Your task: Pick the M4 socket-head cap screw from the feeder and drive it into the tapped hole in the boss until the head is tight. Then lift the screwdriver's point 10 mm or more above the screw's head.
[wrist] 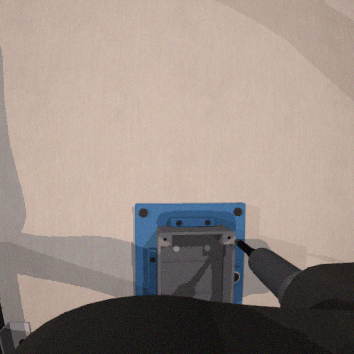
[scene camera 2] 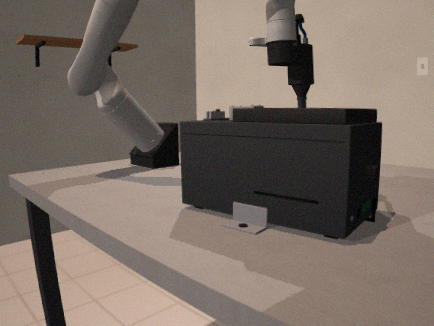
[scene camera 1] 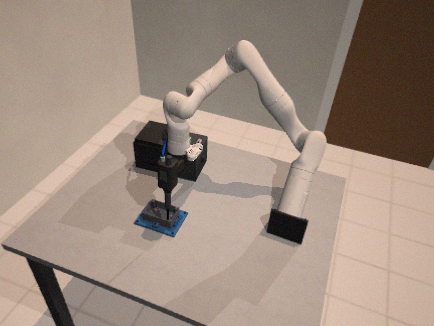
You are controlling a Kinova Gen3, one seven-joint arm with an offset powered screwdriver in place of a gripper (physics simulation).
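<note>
My screwdriver (scene camera 1: 168, 218) (wrist: 238, 242) points down at the right corner of the open grey housing (scene camera 1: 152, 218) (wrist: 161, 280). In the wrist view its dark tip is right beside the corner boss (wrist: 226, 239), whose small dark hole shows. Whether the tip touches the boss or holds a screw is too small to tell. The M4 screw cannot be made out. The housing sits on a blue plate (scene camera 1: 170, 231) (wrist: 190, 207). The black feeder (scene camera 1: 149, 150) (scene camera 2: 265, 165) stands behind. In scene camera 2 it hides the tip, while the upper screwdriver body (scene camera 2: 301, 75) shows above it.
The arm's black base block (scene camera 1: 287, 227) (scene camera 2: 169, 145) stands on the grey table (scene camera 1: 225, 270). A small light angle bracket (scene camera 2: 252, 216) stands beside the feeder. A wooden shelf (scene camera 2: 60, 41) is on the wall. A clear-sided part (wrist: 17, 335) shows at the wrist view's lower left.
</note>
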